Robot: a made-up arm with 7 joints.
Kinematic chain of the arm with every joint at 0, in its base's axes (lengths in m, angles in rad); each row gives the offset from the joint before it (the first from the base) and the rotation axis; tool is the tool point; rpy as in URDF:
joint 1: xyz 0 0 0 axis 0.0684 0.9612 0.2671
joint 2: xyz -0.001 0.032 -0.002 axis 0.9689 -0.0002 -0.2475
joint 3: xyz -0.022 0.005 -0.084 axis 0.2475 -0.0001 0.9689
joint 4: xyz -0.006 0 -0.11 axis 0.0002 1 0
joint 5: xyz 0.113 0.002 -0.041 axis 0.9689 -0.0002 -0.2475
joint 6: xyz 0.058 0 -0.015 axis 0.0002 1 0
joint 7: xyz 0.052 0 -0.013 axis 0.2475 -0.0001 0.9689
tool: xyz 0 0 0 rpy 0 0.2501 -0.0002
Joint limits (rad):
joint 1: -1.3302..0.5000
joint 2: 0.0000..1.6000
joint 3: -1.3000..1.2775
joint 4: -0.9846..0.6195
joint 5: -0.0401..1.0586
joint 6: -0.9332..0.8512
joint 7: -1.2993..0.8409
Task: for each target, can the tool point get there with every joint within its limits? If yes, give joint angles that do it. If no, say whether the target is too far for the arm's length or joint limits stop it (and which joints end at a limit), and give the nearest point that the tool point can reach.
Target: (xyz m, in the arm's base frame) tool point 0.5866 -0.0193 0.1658
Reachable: no: too far | nearest point 0.3929 0.0161 0.0518 | short by 0.228 m
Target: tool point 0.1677 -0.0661 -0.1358
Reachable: yes | joints -0.6252 0.8112 -1.0281 -0.6089 0.4969 0.1491 -0.1317
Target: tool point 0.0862 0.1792 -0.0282
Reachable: yes | joints 0.3155 0.4114 0.9075 -0.7222 0.0684 -0.7611 -0.1682
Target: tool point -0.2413 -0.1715 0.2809
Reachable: no: joint limits stop it (at a limit: joint 1, joint 2) | nearest point -0.0757 0.0476 0.1511 | short by 0.304 m
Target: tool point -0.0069 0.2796 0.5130
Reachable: no: too far | nearest point 0.0257 0.2466 0.2827 | short by 0.235 m
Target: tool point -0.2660 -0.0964 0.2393
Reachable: no: joint limits stop it (at a limit: joint 1, joint 2) | nearest point -0.1034 0.0657 0.1409 | short by 0.250 m
